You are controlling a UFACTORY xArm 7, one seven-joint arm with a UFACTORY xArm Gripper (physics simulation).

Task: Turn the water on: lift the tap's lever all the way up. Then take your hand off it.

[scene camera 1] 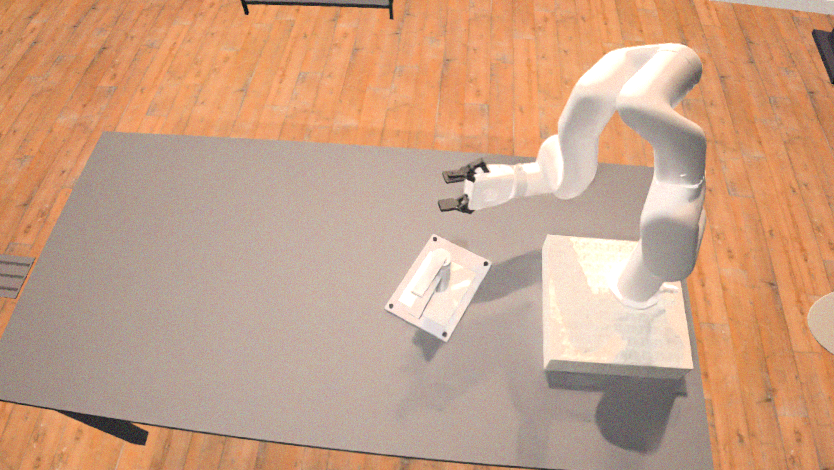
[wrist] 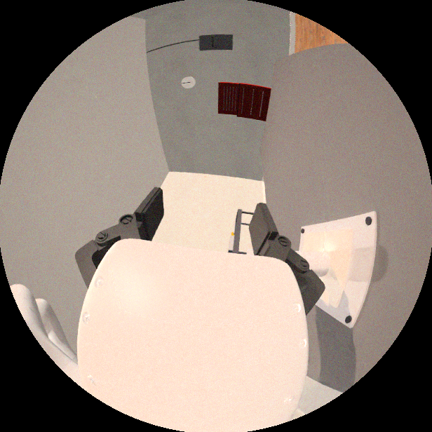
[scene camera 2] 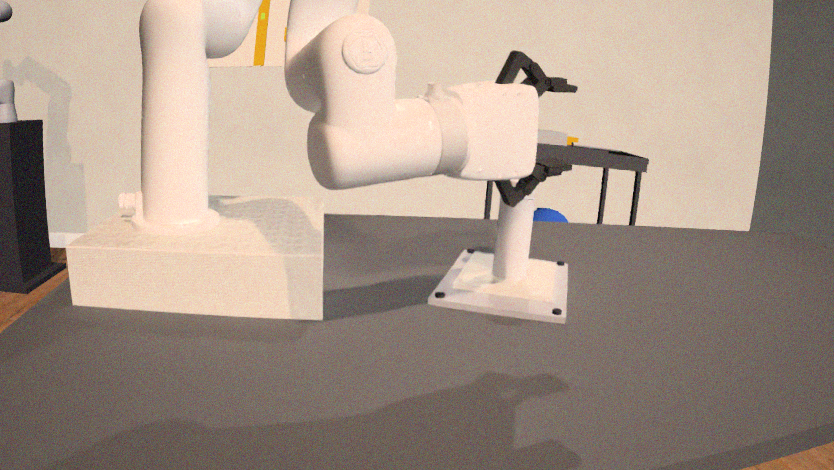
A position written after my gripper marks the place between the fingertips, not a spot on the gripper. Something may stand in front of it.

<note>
In view: my gripper (scene camera 2: 567, 125) and a pale square base plate (scene camera 2: 444, 295).
My gripper shows as well in the wrist view (wrist: 207, 207). The pale square base plate is seen too in scene camera 1 (scene camera 1: 465, 258) and in the wrist view (wrist: 364, 226).
</note>
